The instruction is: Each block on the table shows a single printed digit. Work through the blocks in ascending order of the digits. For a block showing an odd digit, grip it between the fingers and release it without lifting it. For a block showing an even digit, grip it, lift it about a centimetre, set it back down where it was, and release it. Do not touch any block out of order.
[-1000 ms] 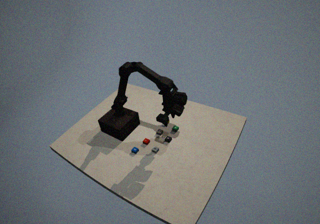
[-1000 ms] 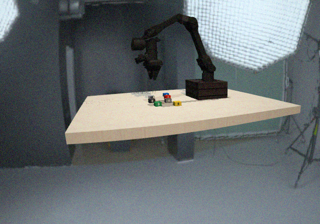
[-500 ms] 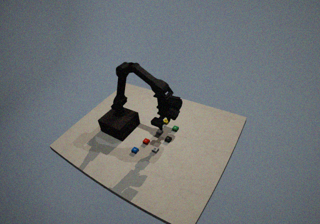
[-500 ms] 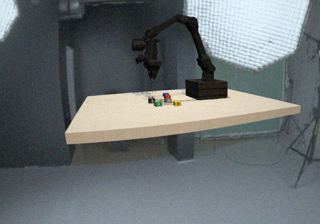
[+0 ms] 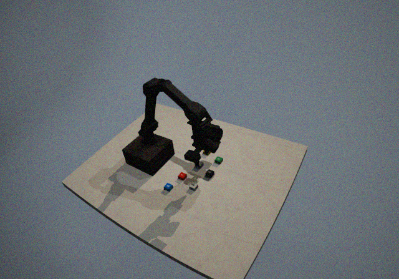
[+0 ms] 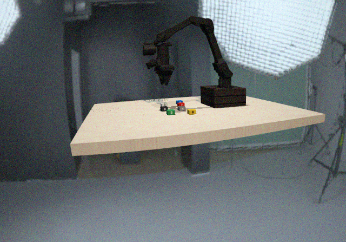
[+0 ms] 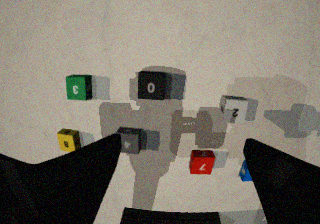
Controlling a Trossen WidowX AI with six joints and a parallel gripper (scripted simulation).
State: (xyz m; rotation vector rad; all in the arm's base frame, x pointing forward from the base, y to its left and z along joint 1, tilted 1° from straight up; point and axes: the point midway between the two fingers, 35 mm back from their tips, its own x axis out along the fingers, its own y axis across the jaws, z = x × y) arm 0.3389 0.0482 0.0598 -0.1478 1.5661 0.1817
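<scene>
The white block is 110 mm below my gripper tip and 80 mm to the right of it. The rest, counted from my gripper tip: red block (110 mm below, 90 mm behind, 60 mm to the right); then blue block (160 mm to the right, 110 mm below, 90 mm behind); then grey block (110 mm below, 80 mm behind, 50 mm to the left).
</scene>
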